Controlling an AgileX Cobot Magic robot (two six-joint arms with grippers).
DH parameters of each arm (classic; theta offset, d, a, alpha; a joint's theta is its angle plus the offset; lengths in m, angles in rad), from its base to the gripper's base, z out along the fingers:
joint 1: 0 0.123 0 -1.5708
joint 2: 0.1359 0 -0.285 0
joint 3: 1.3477 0 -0.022 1.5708
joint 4: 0 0.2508 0 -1.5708
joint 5: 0 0 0.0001 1.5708
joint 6: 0 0.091 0 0
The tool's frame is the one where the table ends.
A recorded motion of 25 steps. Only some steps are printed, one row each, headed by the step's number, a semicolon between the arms.
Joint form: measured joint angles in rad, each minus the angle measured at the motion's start. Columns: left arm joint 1, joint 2, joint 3, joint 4, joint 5, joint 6; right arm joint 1, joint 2, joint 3, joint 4, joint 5, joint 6.
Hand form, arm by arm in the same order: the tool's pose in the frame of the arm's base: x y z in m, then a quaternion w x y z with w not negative. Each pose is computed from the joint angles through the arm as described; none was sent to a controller.
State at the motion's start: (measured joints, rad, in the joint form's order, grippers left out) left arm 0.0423 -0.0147 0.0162 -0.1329 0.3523 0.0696; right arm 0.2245 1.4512 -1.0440 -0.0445 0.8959 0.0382
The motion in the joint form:
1: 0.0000 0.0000 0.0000 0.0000 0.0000 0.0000; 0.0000 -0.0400 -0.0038 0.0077 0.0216 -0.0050
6: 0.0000 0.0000 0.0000 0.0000 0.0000 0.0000; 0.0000 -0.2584 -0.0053 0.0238 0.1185 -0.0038
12: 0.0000 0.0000 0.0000 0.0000 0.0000 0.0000; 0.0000 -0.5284 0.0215 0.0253 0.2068 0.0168
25: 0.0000 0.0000 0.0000 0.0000 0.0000 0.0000; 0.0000 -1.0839 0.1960 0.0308 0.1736 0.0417
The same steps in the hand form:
1: 0.0530 -0.0019 0.1770 0.60770 -0.02480 0.79347 -0.02209; 0.2677 0.0584 0.2761 0.18796 -0.10200 0.97683 0.00776
6: 0.0530 -0.0019 0.1770 0.60770 -0.02480 0.79347 -0.02209; 0.2215 0.0489 0.3277 0.24664 -0.09506 0.96418 0.02215
12: 0.0530 -0.0019 0.1770 0.60770 -0.02480 0.79347 -0.02209; 0.1544 0.0337 0.3674 0.31985 -0.08149 0.94329 0.03539
25: 0.0530 -0.0019 0.1770 0.60770 -0.02480 0.79347 -0.02209; 0.0292 0.0055 0.3700 0.50463 -0.06193 0.85822 0.07047

